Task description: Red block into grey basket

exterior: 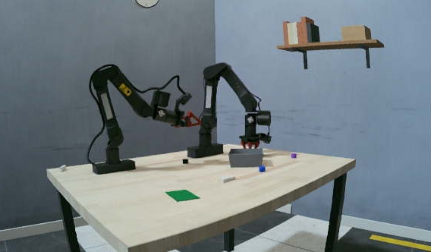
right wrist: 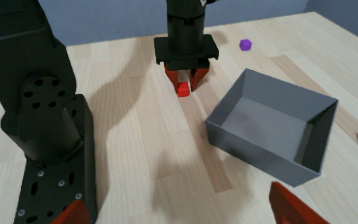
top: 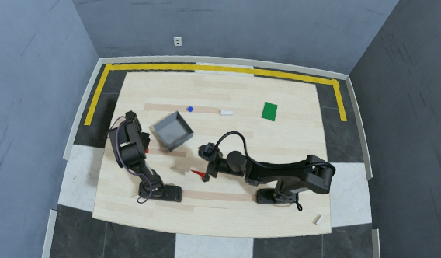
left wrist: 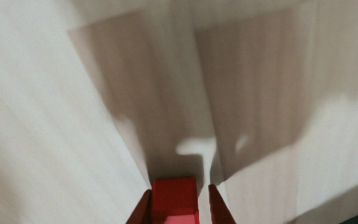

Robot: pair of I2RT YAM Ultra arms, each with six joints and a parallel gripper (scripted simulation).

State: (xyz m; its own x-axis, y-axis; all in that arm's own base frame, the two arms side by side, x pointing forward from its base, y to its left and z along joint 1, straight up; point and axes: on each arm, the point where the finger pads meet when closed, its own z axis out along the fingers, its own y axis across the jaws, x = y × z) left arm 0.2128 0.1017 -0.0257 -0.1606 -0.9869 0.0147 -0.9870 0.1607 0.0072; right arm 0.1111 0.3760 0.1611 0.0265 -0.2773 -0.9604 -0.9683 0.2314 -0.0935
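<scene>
My left gripper is now 140 mm to the left of the grey basket and 90 mm short of it. From my left hand the other things lie so: red block: right at my left hand; then purple block: 200 mm ahead, 110 mm to the left; then blue block: 240 mm ahead, 210 mm to the right.
</scene>
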